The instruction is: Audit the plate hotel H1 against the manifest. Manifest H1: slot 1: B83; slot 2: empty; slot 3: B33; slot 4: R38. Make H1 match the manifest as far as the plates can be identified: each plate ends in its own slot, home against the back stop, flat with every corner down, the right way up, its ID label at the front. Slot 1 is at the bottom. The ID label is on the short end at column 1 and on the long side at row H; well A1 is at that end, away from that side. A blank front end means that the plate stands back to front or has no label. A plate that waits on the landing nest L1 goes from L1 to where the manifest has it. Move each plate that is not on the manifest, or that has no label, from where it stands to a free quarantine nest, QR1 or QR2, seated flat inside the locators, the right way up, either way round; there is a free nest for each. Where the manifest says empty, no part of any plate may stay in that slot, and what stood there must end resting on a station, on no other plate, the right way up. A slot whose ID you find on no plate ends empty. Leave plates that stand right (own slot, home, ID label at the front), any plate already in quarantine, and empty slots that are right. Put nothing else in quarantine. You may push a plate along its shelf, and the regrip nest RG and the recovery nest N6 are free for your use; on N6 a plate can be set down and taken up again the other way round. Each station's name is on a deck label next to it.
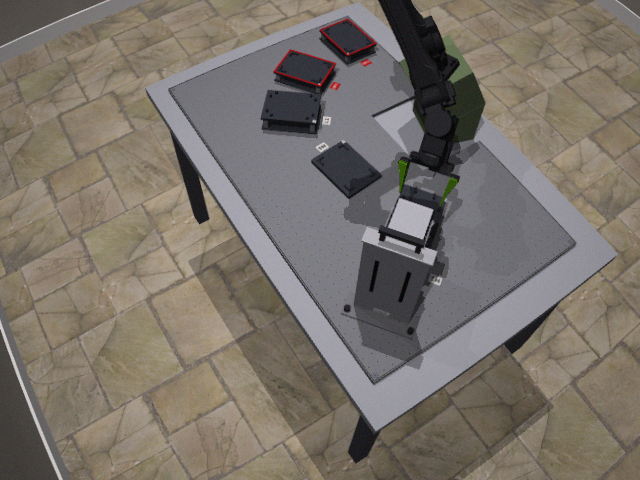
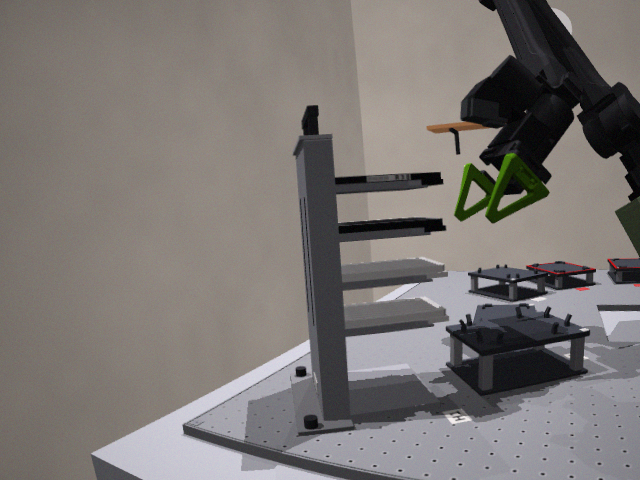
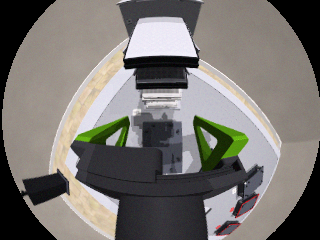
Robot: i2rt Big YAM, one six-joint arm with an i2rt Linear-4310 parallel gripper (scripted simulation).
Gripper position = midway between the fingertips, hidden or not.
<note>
In view: the gripper (image 2: pixel 472 219), a white plate (image 2: pixel 412 266) and a dark plate (image 2: pixel 436 224).
The gripper shows as well in image 3 (image 3: pixel 161 119).
</note>
